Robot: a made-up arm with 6 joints. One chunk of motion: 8 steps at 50 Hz.
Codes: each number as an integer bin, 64 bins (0 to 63) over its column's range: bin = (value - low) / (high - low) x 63, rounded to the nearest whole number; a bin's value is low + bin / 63 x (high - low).
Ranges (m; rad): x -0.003..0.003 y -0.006..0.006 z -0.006..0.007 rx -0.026..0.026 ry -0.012..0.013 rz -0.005..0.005
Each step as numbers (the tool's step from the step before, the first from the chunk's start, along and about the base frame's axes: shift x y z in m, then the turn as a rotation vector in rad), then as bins.
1 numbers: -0.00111 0.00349 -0.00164 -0.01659 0.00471 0.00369
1 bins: 20 50 21 11 42 55
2 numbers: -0.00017 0.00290 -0.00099 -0.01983 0.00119 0.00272
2 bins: 30 47 24 7 33 49
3 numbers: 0.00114 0.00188 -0.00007 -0.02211 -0.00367 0.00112
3 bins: 43 41 29 5 21 39
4 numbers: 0.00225 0.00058 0.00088 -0.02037 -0.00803 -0.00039
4 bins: 55 35 33 7 10 29
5 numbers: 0.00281 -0.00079 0.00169 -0.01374 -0.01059 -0.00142
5 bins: 61 27 37 15 4 23
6 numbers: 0.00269 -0.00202 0.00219 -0.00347 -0.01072 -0.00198
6 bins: 60 21 40 27 3 19
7 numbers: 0.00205 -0.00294 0.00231 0.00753 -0.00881 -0.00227
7 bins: 53 16 40 41 8 17
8 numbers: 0.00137 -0.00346 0.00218 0.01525 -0.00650 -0.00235
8 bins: 46 13 40 50 14 17
